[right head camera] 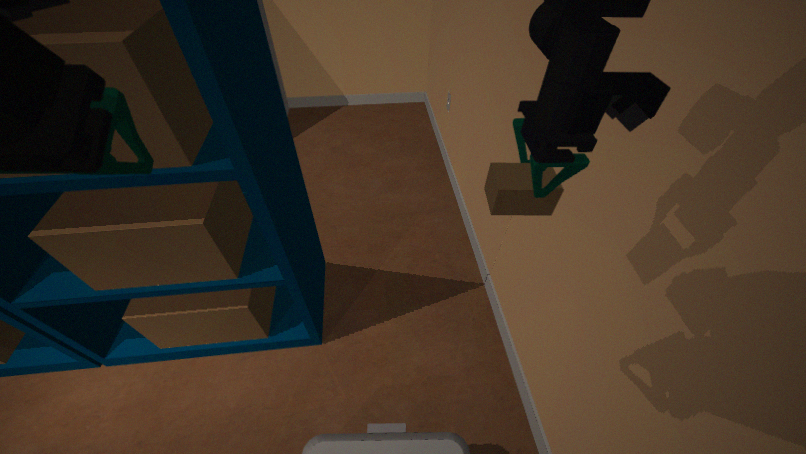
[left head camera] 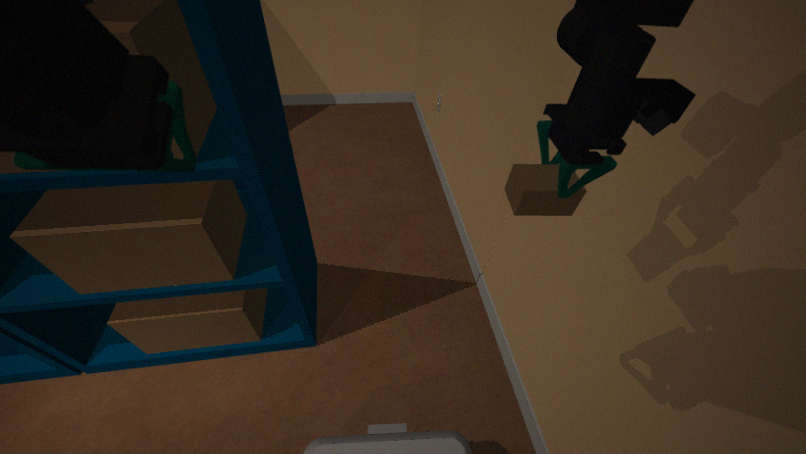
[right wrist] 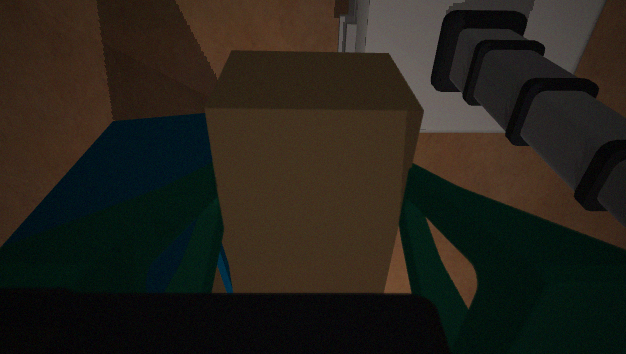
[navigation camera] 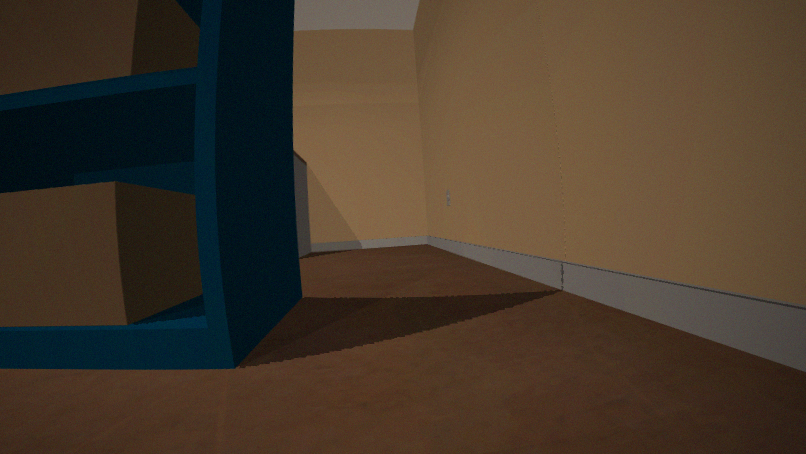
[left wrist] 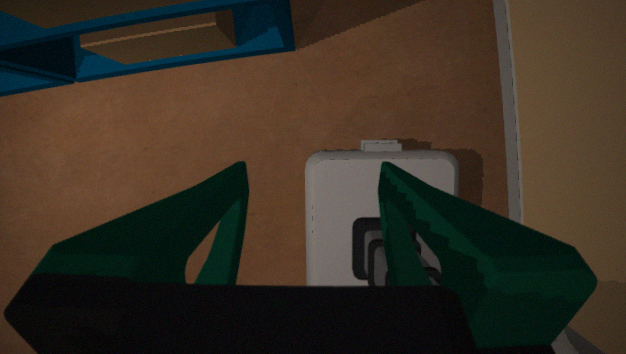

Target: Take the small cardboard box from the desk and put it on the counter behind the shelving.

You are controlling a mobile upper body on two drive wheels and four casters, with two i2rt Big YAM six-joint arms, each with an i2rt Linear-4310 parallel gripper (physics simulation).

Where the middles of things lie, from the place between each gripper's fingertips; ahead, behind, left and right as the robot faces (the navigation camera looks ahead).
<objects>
The cardboard box point(left head camera: 532, 189) is 10 mm to the left of my right hand and 10 mm below it.
Now: left hand 44 cm to the left of the cardboard box, 13 cm above it and 12 cm short of it.
</objects>
